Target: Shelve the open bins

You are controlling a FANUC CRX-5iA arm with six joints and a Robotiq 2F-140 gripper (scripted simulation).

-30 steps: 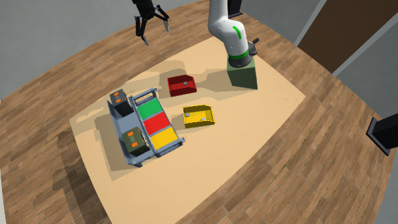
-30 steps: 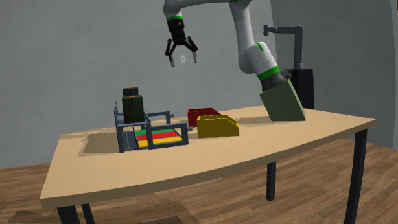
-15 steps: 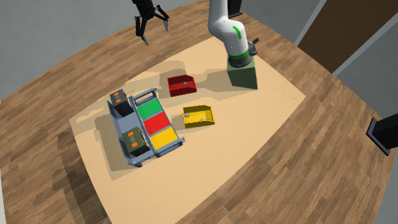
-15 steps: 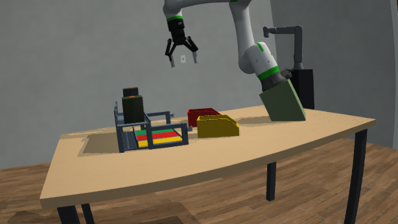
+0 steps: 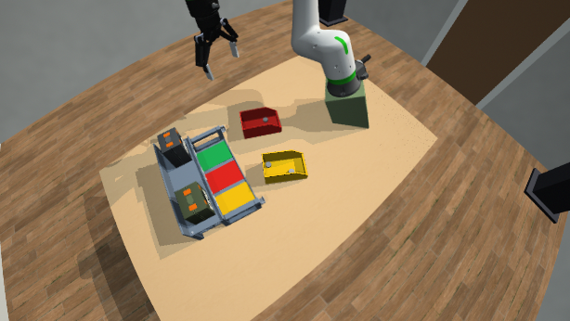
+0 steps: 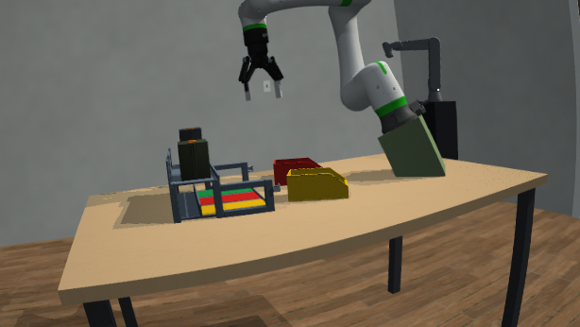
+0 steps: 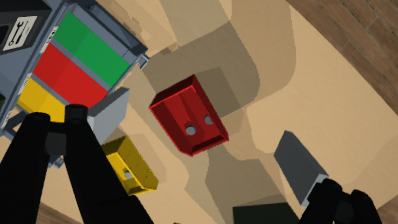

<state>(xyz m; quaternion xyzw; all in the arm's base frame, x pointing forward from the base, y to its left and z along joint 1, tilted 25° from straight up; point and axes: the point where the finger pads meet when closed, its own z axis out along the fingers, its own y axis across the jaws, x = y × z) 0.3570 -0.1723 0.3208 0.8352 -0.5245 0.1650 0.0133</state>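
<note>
Now: the yellow bin 1 cm behind my hand, 37 cm to the left of it and 27 cm below it. From my hand the other things lie so: red bin: 6 cm behind, 13 cm to the left, 27 cm below.
</note>
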